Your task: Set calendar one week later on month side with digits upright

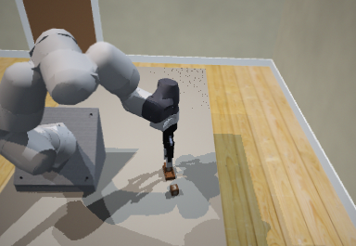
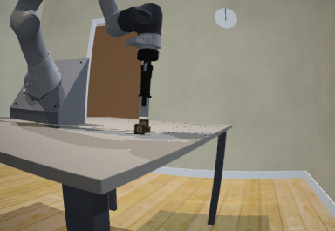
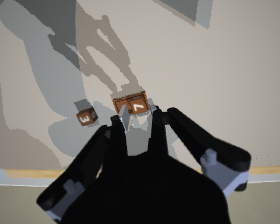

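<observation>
Now: the brown tray 2 cm to the right of my hand and 7 cm below it.
</observation>
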